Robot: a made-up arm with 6 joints.
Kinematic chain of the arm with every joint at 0, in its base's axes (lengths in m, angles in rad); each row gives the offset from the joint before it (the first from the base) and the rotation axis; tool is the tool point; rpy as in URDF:
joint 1: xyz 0 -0.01 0.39 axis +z
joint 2: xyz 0.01 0.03 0 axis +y
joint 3: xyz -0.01 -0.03 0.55 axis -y
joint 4: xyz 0.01 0 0.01 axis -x
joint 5: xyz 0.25 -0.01 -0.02 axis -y
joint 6: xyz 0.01 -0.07 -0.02 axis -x
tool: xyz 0 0.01 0.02 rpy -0.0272 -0.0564 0.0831
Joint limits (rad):
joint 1: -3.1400..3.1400
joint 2: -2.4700..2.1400
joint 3: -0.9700..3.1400
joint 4: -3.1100..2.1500
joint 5: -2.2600..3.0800
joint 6: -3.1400..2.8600
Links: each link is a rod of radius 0.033 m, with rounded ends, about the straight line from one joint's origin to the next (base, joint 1, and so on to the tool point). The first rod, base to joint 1, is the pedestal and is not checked.
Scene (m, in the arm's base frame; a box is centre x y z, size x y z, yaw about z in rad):
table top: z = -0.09
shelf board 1: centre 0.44 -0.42 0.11 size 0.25 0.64 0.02 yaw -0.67
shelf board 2: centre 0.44 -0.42 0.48 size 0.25 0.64 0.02 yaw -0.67
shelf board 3: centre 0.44 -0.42 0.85 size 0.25 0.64 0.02 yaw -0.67
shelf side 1: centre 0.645 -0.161 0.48 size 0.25 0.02 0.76 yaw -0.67
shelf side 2: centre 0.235 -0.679 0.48 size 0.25 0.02 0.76 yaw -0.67
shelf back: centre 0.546 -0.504 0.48 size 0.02 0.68 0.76 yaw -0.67
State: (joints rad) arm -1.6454 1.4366 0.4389 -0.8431 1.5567 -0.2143
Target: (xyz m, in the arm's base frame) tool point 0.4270 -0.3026 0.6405
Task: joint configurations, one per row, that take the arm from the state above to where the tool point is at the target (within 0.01 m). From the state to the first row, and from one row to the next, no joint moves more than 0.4 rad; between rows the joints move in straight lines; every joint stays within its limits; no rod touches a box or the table.
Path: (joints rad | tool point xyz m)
1: -1.8866 1.0693 0.2468 -0.8943 1.5185 -0.0144 | -0.2292 -0.5949 0.4376
2: -2.1278 0.7020 0.0547 -0.9456 1.4803 0.1855 | -0.3100 -0.4499 0.6180
3: -2.3690 0.3347 -0.1374 -0.9968 1.4420 0.3854 | -0.3014 -0.2685 0.7480
4: -2.6101 -0.0326 -0.3295 -1.0481 1.4038 0.5853 | -0.2055 -0.1074 0.8141
5: -2.8513 -0.3998 -0.5216 -1.0993 1.3656 0.7851 | -0.0556 -0.0107 0.8115
6: -3.0925 -0.7671 -0.7137 -1.1505 1.3274 0.9850 | 0.0969 0.0052 0.7453
7: -2.7283 -0.5645 -0.6032 -1.1332 1.3638 0.8130 | 0.0126 0.0098 0.7901
8: -2.3641 -0.3619 -0.4928 -1.1158 1.4003 0.6410 | -0.0600 -0.0470 0.8167
9: -1.9999 -0.1593 -0.3823 -1.0984 1.4368 0.4691 | -0.0846 -0.1506 0.8232
10: -1.6357 0.0433 -0.2718 -1.0810 1.4733 0.2971 | -0.0380 -0.2675 0.8085
11: -1.2714 0.2459 -0.1614 -1.0637 1.5097 0.1251 | 0.0813 -0.3547 0.7725
12: -0.9072 0.4485 -0.0509 -1.0463 1.5462 -0.0469 | 0.2502 -0.3736 0.7160
13: -0.5430 0.6512 0.0595 -1.0289 1.5827 -0.2189 | 0.4270 -0.3026 0.6405

